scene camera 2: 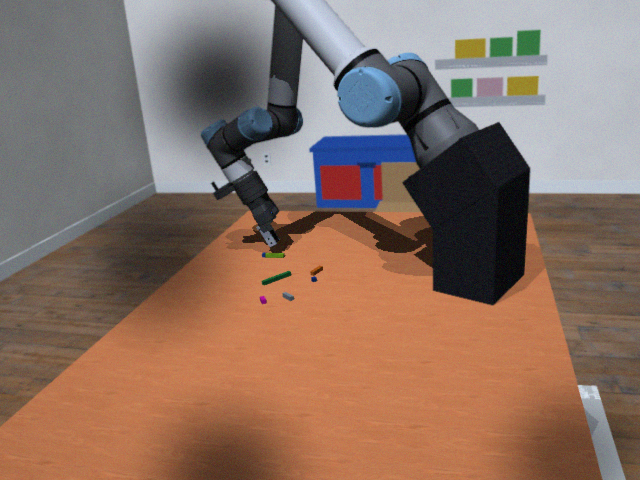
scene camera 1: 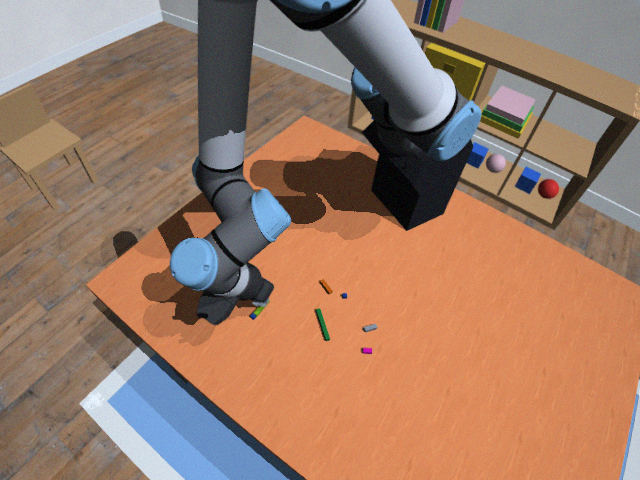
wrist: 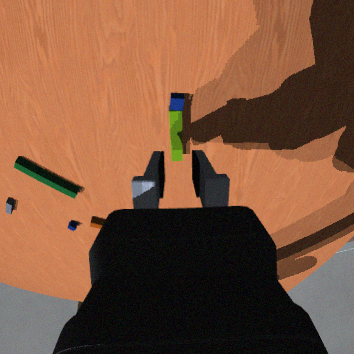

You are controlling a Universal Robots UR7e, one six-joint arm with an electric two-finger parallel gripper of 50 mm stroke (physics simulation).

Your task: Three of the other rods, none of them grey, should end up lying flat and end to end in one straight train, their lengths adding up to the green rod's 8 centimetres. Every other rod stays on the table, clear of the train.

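Note:
A lime rod lies flat with a short dark blue rod at its far end, seemingly touching and nearly in line. My gripper is partly open and empty, above the table near the lime rod's near end. The green rod lies apart. An orange rod, partly hidden in the wrist view, lies near a small blue rod.
A grey rod and a magenta rod lie beyond the green rod, apart from each other. The arm's black base stands on the table. The arm's shadow falls beside the lime rod.

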